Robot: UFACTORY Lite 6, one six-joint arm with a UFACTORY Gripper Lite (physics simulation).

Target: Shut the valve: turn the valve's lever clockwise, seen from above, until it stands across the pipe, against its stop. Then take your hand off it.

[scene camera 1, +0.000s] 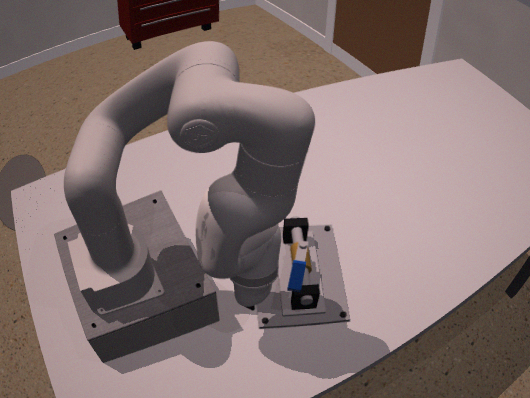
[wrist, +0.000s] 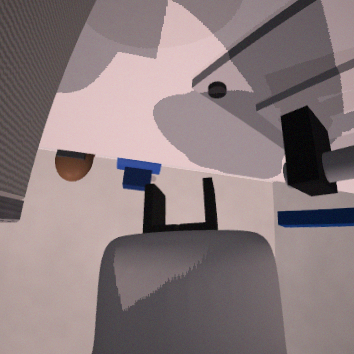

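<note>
The valve's lever has a blue handle (scene camera 1: 296, 275) (wrist: 316, 218). In the scene view it points toward the near pipe block, roughly along the pipe and slightly slanted to the left. The brass valve body (scene camera 1: 308, 263) is partly hidden under the lever. Black blocks (scene camera 1: 305, 298) (wrist: 305, 150) hold the pipe (wrist: 341, 165) at its ends. My gripper (wrist: 181, 181) is open, with a gap between its two black fingers. It is left of the valve in the scene view, apart from the lever; there its fingers are mostly hidden under the wrist.
The valve's grey base plate (scene camera 1: 336, 285) lies on the white table (scene camera 1: 410, 175), with bolts at its corners. The arm's grey pedestal (scene camera 1: 160, 320) stands to the left. A red tool cabinet (scene camera 1: 170, 15) stands on the floor behind. A small blue object (wrist: 139, 172) shows beyond the fingers.
</note>
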